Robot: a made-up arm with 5 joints.
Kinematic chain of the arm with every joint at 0, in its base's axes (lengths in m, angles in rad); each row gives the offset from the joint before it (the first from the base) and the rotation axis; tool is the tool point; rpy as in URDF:
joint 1: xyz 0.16 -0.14 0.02 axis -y
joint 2: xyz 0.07 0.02 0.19 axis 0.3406 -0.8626 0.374
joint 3: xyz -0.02 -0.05 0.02 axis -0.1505 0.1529 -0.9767
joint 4: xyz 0 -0.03 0.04 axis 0.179 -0.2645 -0.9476
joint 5: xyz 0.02 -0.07 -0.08 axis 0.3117 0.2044 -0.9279
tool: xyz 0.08 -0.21 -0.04 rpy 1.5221 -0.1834 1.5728
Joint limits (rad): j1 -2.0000..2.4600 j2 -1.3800..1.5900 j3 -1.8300..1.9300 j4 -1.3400..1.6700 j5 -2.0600..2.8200
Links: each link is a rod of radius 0.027 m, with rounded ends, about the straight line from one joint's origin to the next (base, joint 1, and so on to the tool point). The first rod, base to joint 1, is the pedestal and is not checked.
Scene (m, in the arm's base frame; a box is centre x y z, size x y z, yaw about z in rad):
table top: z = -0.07
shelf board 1: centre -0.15 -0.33 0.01 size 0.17 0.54 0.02 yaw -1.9
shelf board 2: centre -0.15 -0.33 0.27 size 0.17 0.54 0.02 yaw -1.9
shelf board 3: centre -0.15 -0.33 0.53 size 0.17 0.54 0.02 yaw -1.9
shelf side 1: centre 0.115 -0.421 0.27 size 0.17 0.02 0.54 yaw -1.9
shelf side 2: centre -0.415 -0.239 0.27 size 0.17 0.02 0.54 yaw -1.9
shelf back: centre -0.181 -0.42 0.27 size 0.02 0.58 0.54 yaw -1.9
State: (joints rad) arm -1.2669 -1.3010 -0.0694 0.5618 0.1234
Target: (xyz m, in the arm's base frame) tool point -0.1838 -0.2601 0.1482
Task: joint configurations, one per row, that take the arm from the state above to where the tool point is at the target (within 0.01 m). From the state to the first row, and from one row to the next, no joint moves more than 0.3 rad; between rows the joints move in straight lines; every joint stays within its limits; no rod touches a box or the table.
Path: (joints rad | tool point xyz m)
1: -0.9955 -1.2169 -0.0033 0.6656 0.2227 | 0.4231 -0.3492 0.3511
2: -0.7241 -1.1328 0.0627 0.7694 0.3220 | 0.2897 -0.3067 0.4272
3: -0.4527 -1.0487 0.1288 0.8732 0.4213 | 0.1358 -0.2625 0.4391
4: -0.1813 -0.9646 0.1949 0.9769 0.5206 | -0.0055 -0.2190 0.3846
5: 0.0901 -0.8805 0.2610 1.0807 0.6199 | -0.1046 -0.1781 0.2784
6: 0.3616 -0.7964 0.3270 1.1845 0.7192 | -0.1434 -0.1417 0.1482
7: 0.5202 -0.7933 0.1792 0.9609 0.4795 | -0.1838 -0.2601 0.1482

